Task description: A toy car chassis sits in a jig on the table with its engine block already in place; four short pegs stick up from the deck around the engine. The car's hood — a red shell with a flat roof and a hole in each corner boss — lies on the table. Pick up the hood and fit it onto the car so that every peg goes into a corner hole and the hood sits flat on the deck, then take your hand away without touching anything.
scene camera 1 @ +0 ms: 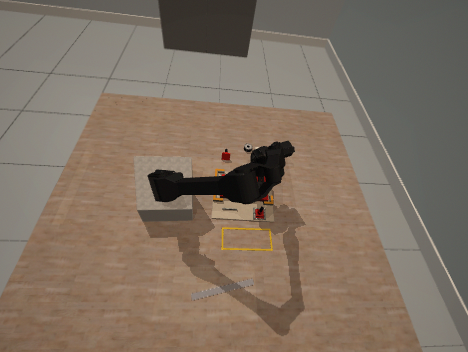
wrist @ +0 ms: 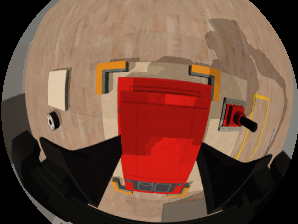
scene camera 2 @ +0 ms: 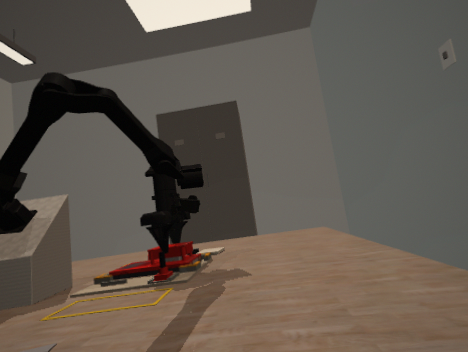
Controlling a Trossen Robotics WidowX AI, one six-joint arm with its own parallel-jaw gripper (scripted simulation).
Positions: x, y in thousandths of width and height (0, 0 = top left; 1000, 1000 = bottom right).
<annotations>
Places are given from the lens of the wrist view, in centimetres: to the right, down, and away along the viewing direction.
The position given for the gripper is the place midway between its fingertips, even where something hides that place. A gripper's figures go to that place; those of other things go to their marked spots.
gripper (wrist: 542, 636): 1, 3, 10
red hood (wrist: 542, 592): 1, 2, 8
cream tile (wrist: 196, 364): -17, -6, 13
The marked spots on the red hood and the cream tile are 20 cm apart.
</annotations>
